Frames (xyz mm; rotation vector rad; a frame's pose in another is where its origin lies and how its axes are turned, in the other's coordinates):
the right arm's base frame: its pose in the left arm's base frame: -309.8 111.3 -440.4 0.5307 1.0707 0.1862
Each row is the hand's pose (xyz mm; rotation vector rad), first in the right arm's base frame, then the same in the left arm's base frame.
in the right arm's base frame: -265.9 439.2 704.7 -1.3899 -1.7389 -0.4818
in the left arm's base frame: 224.5 156.9 247.1 -0.8166 -0.7592 -0.0325
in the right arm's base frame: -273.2 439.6 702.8 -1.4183 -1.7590 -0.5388
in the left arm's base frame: 219.4 154.9 252.3 -0.8635 -0.7774 -0.0669
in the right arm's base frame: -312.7 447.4 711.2 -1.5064 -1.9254 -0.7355
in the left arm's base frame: 208.7 143.3 290.3 -1.0158 -0.9303 -0.2112
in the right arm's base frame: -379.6 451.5 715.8 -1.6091 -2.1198 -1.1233
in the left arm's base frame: 181.1 118.9 346.5 -1.2618 -1.1112 -0.4782
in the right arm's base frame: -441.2 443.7 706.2 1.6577 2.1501 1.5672
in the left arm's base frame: 142.5 91.0 387.4 -1.5056 -1.1698 -0.7595
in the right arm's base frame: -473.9 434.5 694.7 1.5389 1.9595 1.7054
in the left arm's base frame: 115.8 73.9 404.2 -1.6324 -1.1550 -0.9256
